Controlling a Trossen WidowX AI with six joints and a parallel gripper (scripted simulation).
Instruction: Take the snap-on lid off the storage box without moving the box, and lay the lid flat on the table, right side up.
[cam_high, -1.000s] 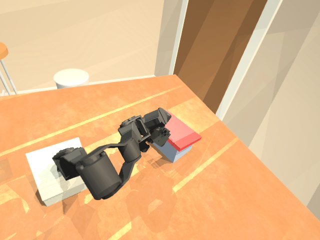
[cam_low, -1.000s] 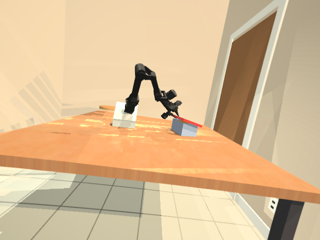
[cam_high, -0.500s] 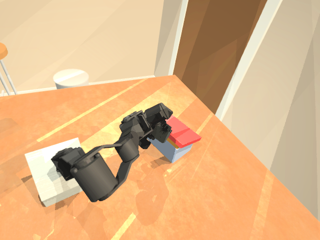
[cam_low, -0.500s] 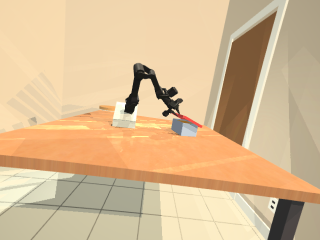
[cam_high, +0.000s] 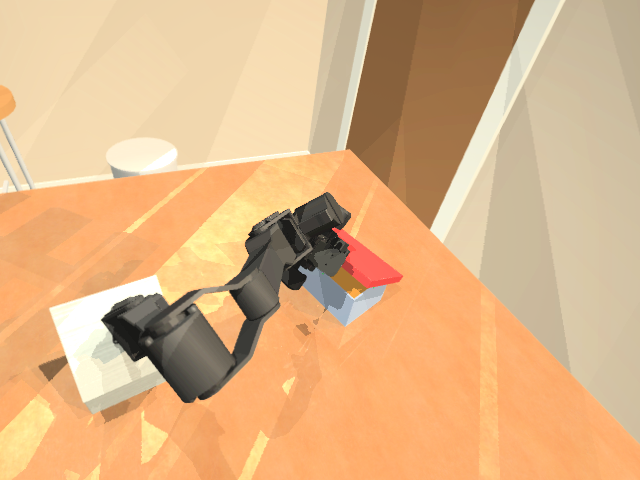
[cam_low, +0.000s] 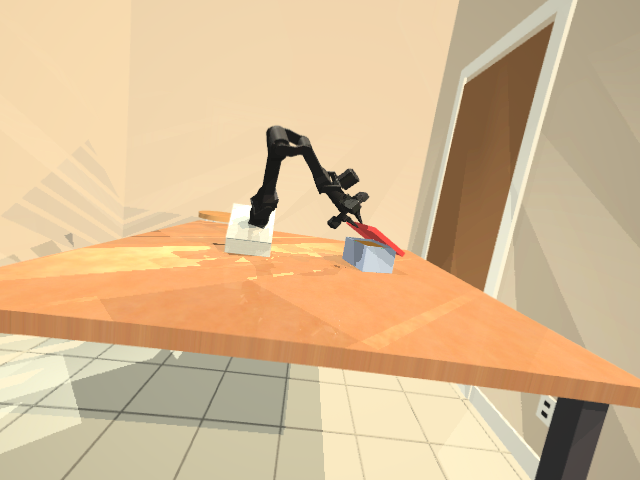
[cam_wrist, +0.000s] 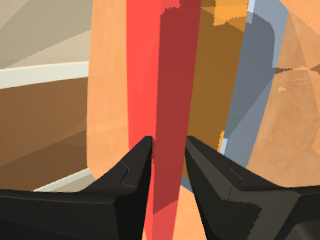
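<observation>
My gripper tip is now 7 cm short of the lid, 4 cm above it and 2 cm to the right of it. Also, from my gripper tip: storage box (11 cm below, 5 cm ahead, 2 cm to the left).
</observation>
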